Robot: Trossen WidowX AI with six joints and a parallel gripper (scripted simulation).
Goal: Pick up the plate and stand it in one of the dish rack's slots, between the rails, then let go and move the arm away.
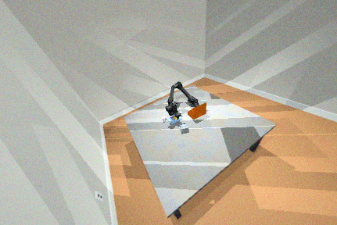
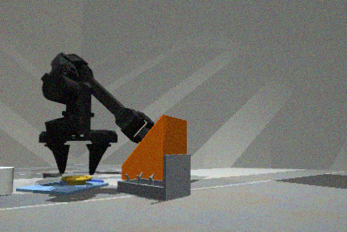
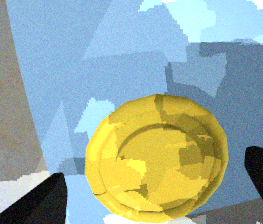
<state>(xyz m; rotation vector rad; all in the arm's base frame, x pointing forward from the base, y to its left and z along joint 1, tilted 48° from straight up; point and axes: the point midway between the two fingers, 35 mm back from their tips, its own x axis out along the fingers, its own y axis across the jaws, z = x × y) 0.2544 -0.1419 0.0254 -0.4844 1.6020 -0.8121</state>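
My gripper tip is now 1 cm above the yellow plate. From my gripper tip the other things lie so: dish rack (20 cm to the left, 4 cm ahead); then blue mat (3 cm below, 2 cm ahead, 1 cm to the right).
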